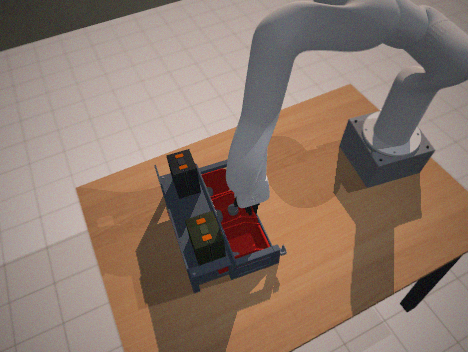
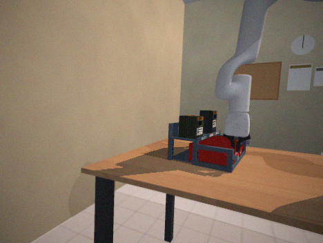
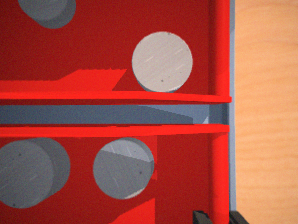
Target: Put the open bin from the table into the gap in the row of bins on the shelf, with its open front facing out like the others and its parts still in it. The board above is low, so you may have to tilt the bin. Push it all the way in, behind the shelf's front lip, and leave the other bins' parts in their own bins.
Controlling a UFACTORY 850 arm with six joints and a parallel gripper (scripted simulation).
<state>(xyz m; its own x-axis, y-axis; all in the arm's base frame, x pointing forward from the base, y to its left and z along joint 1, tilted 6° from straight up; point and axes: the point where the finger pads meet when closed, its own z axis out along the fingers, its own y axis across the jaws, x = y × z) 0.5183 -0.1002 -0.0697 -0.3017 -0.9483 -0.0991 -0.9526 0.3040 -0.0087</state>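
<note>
The blue-grey shelf lies 100 mm ahead of my hand and 40 mm to the right of it. Also, from my hand: grey disc 100 mm to the right, 40 mm below.
</note>
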